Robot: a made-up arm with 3 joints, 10 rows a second.
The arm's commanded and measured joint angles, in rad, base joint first. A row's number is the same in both.
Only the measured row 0 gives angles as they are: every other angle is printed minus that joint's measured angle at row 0.
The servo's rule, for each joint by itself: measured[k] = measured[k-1] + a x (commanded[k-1-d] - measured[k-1]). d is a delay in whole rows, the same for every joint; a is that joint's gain. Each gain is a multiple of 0.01, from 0.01 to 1. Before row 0 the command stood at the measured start. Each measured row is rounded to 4 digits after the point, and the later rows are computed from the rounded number. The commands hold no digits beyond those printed.
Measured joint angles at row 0: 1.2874, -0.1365, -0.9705
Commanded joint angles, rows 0 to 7: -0.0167, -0.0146, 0.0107; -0.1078, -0.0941, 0.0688; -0.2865, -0.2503, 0.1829; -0.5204, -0.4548, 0.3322; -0.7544, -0.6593, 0.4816; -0.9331, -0.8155, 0.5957; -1.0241, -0.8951, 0.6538; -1.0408, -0.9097, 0.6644
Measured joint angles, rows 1 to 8: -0.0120, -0.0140, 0.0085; -0.0810, -0.0909, 0.0561; -0.2290, -0.2439, 0.1563; -0.4388, -0.4464, 0.2953; -0.6660, -0.6508, 0.4425; -0.8583, -0.8089, 0.5635; -0.9777, -0.8917, 0.6348; -1.0231, -0.9090, 0.6582
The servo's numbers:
d 0
a 0.72 0.96 0.79

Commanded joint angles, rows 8 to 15: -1.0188, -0.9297, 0.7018; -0.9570, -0.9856, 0.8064; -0.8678, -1.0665, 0.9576; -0.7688, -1.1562, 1.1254; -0.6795, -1.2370, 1.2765; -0.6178, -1.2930, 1.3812; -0.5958, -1.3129, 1.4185; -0.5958, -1.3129, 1.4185
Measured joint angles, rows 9 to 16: -1.0200, -0.9289, 0.6926; -0.9746, -0.9833, 0.7825; -0.8977, -1.0632, 0.9208; -0.8049, -1.1525, 1.0824; -0.7146, -1.2336, 1.2357; -0.6449, -1.2906, 1.3506; -0.6095, -1.3120, 1.4042; -0.5996, -1.3129, 1.4155
